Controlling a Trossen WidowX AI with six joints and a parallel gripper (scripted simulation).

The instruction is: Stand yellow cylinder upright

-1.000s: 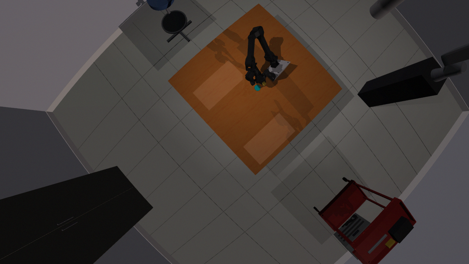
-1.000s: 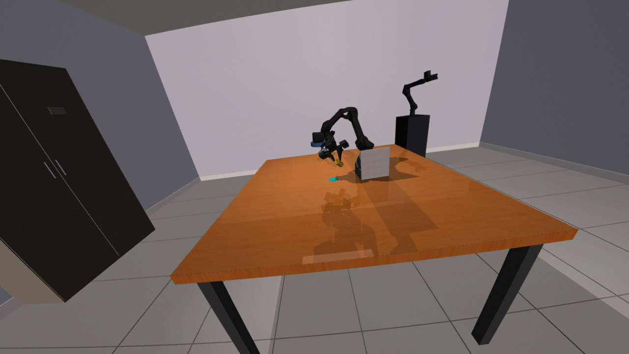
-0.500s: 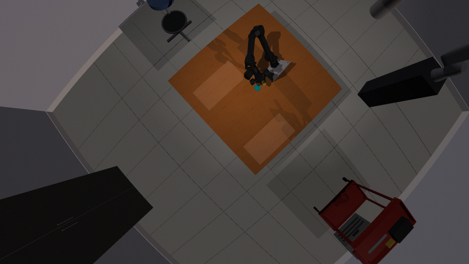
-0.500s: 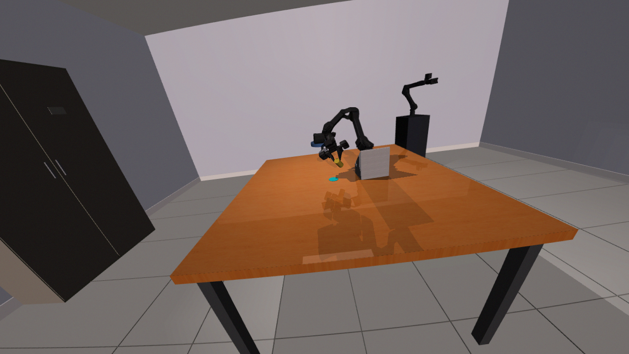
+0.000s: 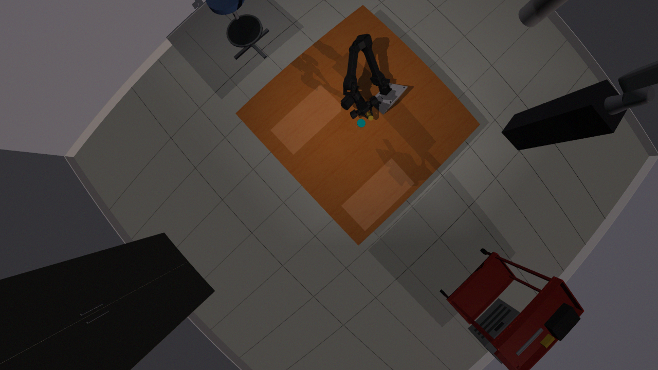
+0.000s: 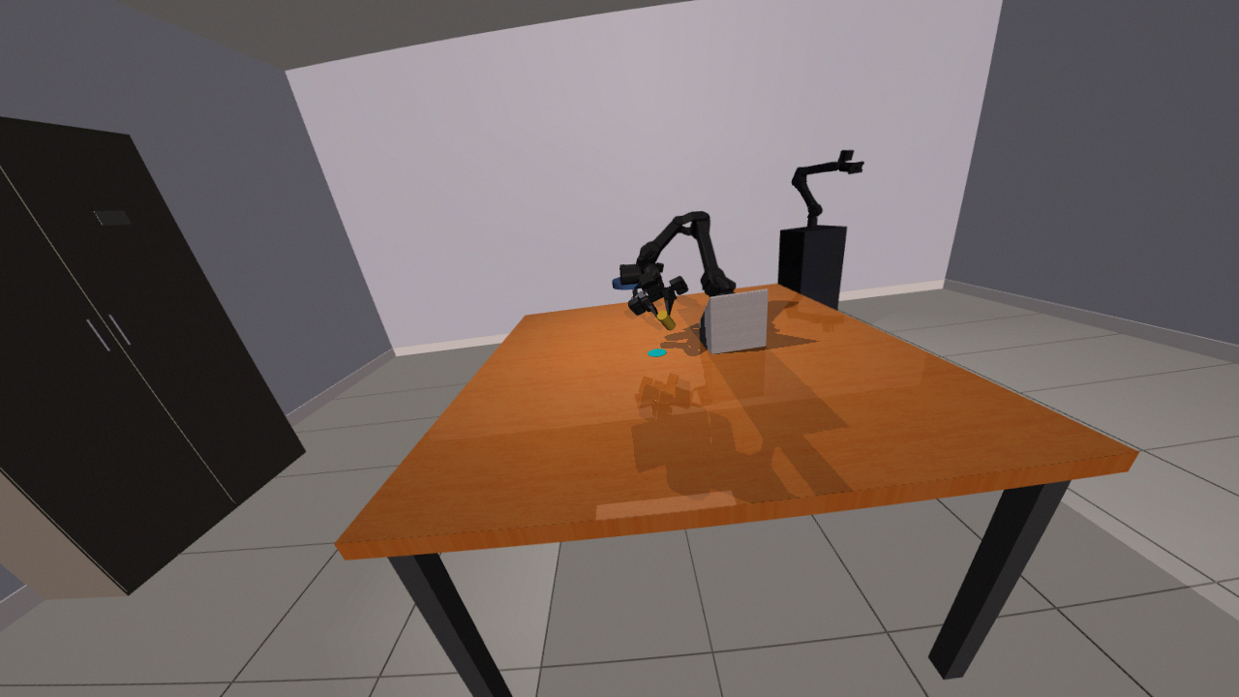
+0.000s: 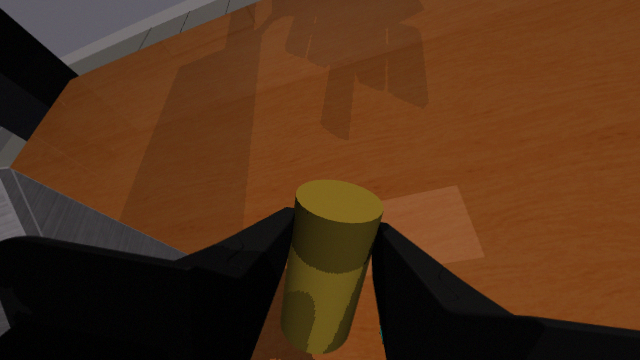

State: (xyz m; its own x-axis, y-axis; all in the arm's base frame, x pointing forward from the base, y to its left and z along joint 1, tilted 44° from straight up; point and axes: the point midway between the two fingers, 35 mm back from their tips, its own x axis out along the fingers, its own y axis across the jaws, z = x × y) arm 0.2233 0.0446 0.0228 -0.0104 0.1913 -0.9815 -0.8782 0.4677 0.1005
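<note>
My gripper tip is now 13 cm above the cyan circle, 3 cm to the left of it and 2 cm short of it. From my gripper tip the other things lie so: yellow tall cylinder 2 cm below, 1 cm to the right, 1 cm behind.
</note>
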